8 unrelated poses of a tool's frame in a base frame.
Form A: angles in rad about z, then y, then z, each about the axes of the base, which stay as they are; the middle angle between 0 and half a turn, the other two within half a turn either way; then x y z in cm.
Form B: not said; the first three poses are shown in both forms.
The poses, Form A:
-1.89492, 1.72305, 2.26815, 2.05, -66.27, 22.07
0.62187, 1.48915, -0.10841, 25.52, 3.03, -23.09
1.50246, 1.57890, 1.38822, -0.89, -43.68, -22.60
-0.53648, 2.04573, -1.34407, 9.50, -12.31, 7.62
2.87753, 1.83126, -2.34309, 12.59, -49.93, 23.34
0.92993, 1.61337, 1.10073, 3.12, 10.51, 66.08
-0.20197, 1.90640, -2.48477, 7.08, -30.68, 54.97
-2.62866, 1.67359, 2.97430, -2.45, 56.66, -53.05
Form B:
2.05, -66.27, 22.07, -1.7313, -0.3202, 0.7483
25.52, 3.03, -23.09, 1.4312, 0.9443, 1.3491
-0.89, -43.68, -22.60, 1.5789, 0.0683, 2.9596
9.50, -12.31, 7.62, -2.3592, 0.8701, 2.7128
12.59, -49.93, 23.34, 2.3666, -1.2020, -1.5334
3.12, 10.51, 66.08, 1.6239, 0.6402, 2.7033
7.08, -30.68, 54.97, -2.6197, 1.1811, 1.2131
-2.45, 56.66, -53.05, -1.7780, -1.0486, 1.5837

